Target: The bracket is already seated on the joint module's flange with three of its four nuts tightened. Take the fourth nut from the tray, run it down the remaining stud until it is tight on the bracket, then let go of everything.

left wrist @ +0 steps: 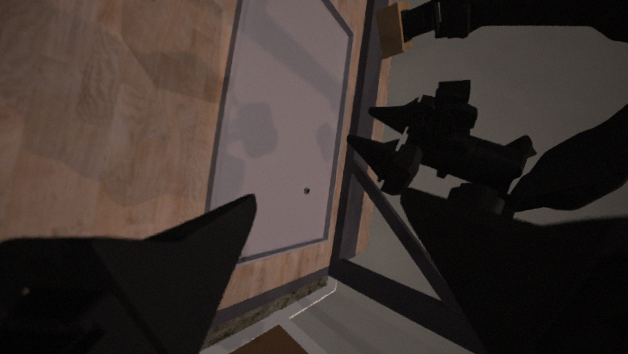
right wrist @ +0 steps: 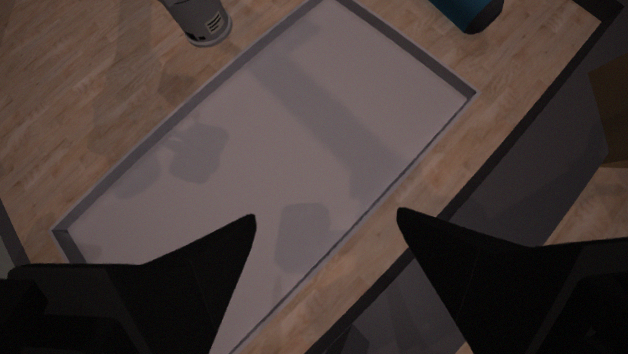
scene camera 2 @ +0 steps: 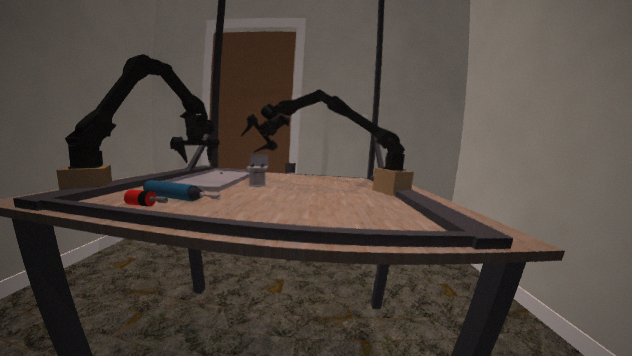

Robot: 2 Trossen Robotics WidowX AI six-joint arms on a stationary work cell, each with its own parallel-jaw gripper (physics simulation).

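Places are measured from the left arm's base along level axes (x ahead, y left, z up), in centimetres.
Pixels of known places: left gripper, fingertip midpoint: (left wrist: 327, 198) (scene camera 2: 247, 144); right gripper, fingertip midpoint: (left wrist: 358, 122) (right wrist: 326, 217) (scene camera 2: 198, 162); left arm's base at its link origin: (scene camera 2: 394, 169); right arm's base at its link origin: (left wrist: 405, 26) (scene camera 2: 86, 167).
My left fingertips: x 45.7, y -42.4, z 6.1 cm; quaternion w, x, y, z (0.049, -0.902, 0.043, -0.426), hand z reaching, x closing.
Ahead of a thing's pixels: the offset from my left fingertips to its top centre. "spot": to the spot under its first point.
The grey tray @(dz -13.0, dx +12.8, dy +5.6 cm) (scene camera 2: 211, 179) lies at the back left of the table. The small dark nut @(dz -13.7, dx +11.3, dy -6.6 cm) (left wrist: 306, 190) rests on the tray floor near one corner in the left wrist view. The joint module with its grey bracket (scene camera 2: 258, 169) stands just right of the tray; its base shows in the right wrist view (right wrist: 199, 20). My right gripper (scene camera 2: 192, 147) hangs open and empty above the tray's far edge, and it also shows in the left wrist view (left wrist: 377, 132). My left gripper (scene camera 2: 259, 135) is open and empty above the bracket. The right wrist view shows the tray (right wrist: 263, 162) but no nut.
A blue cylindrical tool @(spot: dz -11.7, dx +23.2, dy +36.8 cm) (scene camera 2: 172, 189) and a red one @(dz -11.2, dx +27.9, dy +40.1 cm) (scene camera 2: 139, 197) lie in front of the tray. A dark raised rail (scene camera 2: 264, 227) frames the table. Wooden blocks @(spot: dz -9.2, dx -40.7, dy +46.6 cm) (scene camera 2: 392, 180) carry the arm bases. Two dark posts rise at the back.
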